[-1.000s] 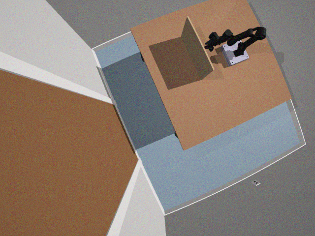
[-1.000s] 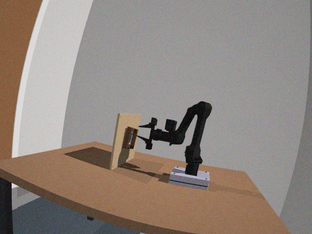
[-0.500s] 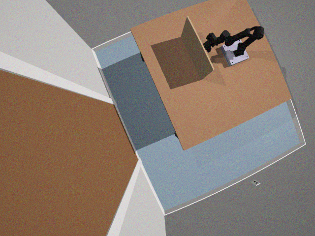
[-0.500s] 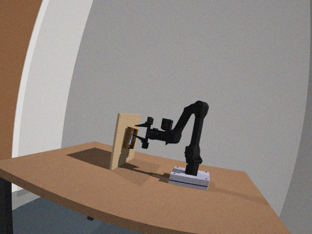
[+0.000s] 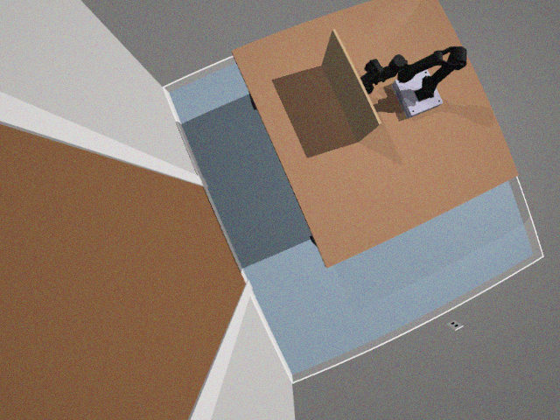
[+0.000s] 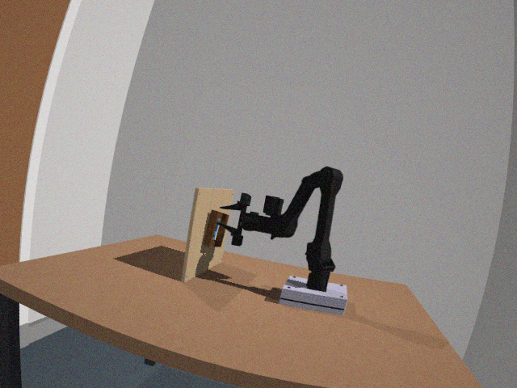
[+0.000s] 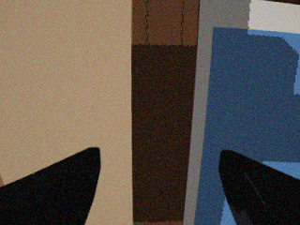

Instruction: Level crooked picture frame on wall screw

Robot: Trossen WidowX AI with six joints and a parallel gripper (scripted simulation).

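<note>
Now: the picture frame 1 cm ahead of my gripper tip and 5 cm below it. Also, from my gripper tip: wall panel 2 cm ahead, 1 cm to the right, 6 cm below.
</note>
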